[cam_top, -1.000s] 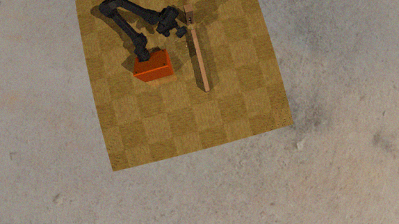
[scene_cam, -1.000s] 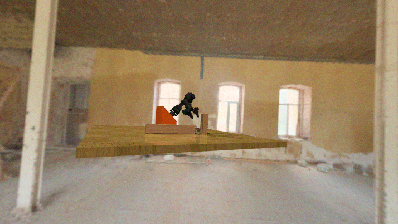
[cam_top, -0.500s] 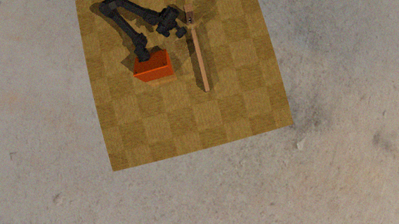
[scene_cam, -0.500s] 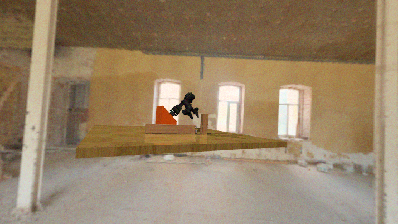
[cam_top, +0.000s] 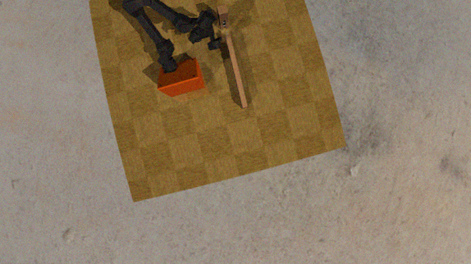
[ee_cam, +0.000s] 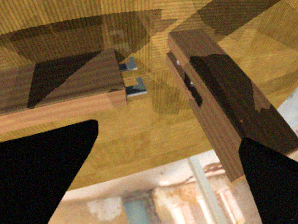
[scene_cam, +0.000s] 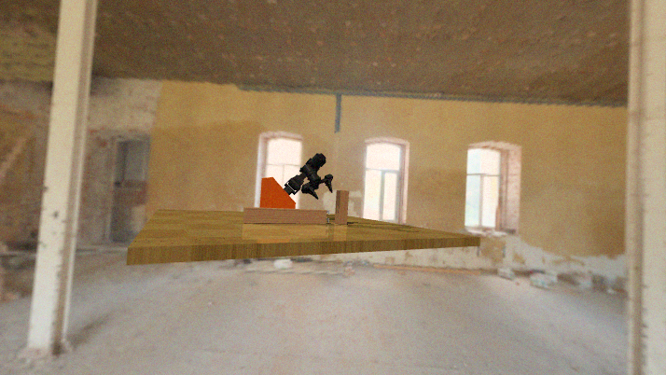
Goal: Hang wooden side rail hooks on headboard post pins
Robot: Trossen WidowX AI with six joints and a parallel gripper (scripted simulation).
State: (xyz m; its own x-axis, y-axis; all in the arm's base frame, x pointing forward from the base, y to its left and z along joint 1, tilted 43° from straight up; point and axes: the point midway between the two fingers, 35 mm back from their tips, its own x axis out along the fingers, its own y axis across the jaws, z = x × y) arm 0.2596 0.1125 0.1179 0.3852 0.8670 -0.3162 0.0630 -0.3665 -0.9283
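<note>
Now: gripper tip 8 cm to the right of the headboard post, 6 cm above it and 3 cm short of it.
</note>
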